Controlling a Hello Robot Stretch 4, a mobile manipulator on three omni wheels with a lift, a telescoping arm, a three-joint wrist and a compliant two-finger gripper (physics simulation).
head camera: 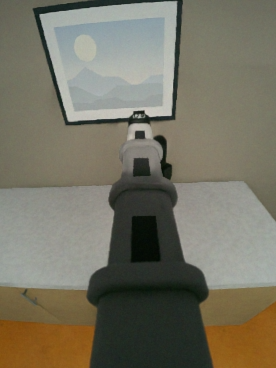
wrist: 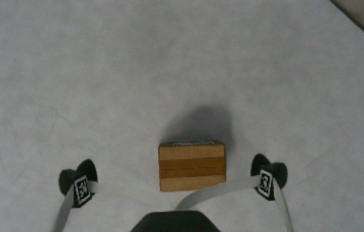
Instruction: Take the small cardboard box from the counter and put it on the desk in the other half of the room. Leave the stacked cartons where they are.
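Places are measured from the robot's base along level axes (x ahead, y left, z up), in centimetres.
Where they show: hand, its tool point: [wrist: 175,173].
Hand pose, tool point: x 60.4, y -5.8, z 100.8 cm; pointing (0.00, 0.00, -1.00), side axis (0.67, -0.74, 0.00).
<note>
After its pixels a point has its place.
The small cardboard box [wrist: 192,167] {x 61.0, y -8.2, z 93.3 cm} lies on the pale counter [wrist: 125,65] {x 65.6, y 8.7, z 88.3 cm} [head camera: 50,235] {x 56.9, y 44.8, z 88.3 cm} in the wrist view, low and near the middle, with a brown tape strip across its top and a shadow behind it. My gripper [wrist: 173,179] {x 60.4, y -5.8, z 100.8 cm} is open, seen from above, with one fingertip to the left of the box and the other to the right, both apart from it. In the head view the arm hides the box and the fingers. The stacked cartons and the desk do not show.
The telescoping arm [head camera: 145,235] {x 18.3, y -0.1, z 140.7 cm} reaches over the counter towards the wall [head camera: 225,100] {x 93.9, y -41.3, z 135.5 cm}. A framed picture [head camera: 120,65] {x 92.9, y 6.6, z 151.4 cm} hangs on that wall. Cabinet doors with a handle [head camera: 29,297] are below the countertop, and the orange floor [head camera: 45,345] {x 27.4, y 74.7, z -2.7 cm} is in front. A counter edge shows at the wrist view's top right.
</note>
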